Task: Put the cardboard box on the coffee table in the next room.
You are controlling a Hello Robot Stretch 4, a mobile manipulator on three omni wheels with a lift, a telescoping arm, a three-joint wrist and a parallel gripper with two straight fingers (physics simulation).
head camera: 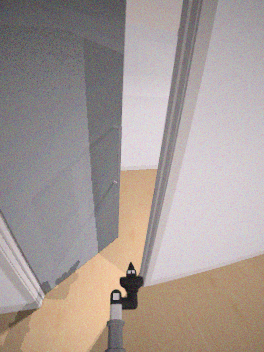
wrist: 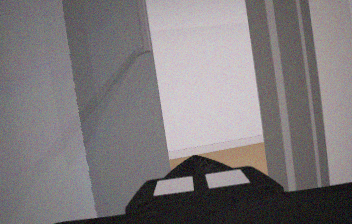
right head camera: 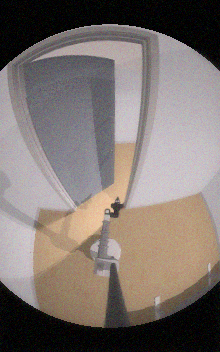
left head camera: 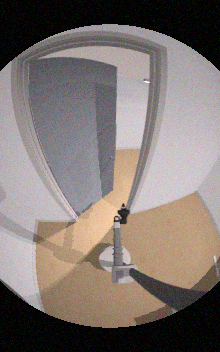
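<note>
My gripper is shut and empty, low in the doorway beside the right door post. A grey door stands partly open, swung away into the room beyond. A gap shows between the door's free edge and the right door post. The cardboard box and the coffee table do not show in these views.
Through the gap a white wall and wooden floor show. The left door post stands beside the hinge side. A white wall runs to the right of the doorway.
</note>
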